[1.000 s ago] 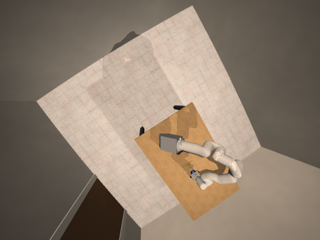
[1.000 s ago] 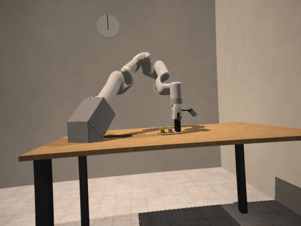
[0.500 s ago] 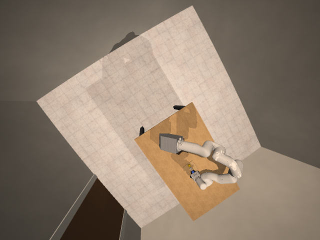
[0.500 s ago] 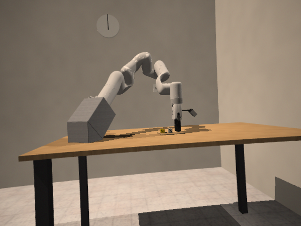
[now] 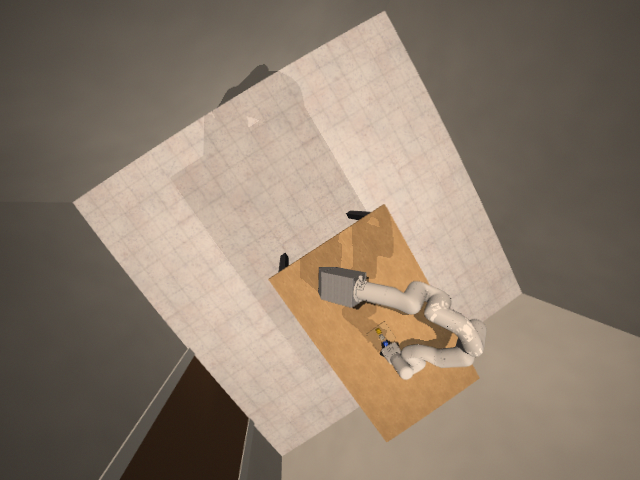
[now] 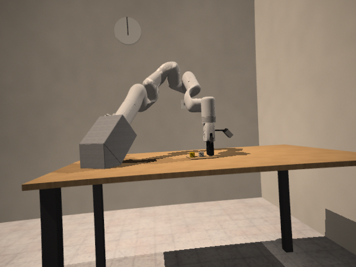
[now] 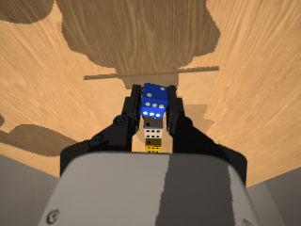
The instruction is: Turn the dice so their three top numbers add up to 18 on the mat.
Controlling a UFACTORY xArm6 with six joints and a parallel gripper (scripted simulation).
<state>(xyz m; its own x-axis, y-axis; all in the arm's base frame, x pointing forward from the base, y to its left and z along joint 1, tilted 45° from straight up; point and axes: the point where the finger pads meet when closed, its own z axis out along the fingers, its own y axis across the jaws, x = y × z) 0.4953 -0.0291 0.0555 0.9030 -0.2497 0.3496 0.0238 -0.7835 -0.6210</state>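
The blue die is 1 cm below my hand. The rest, counted from my hand: white die 5 cm behind, 1 cm below; then yellow die 10 cm behind, 1 cm below; then tan mat 5 cm behind, 3 cm below.
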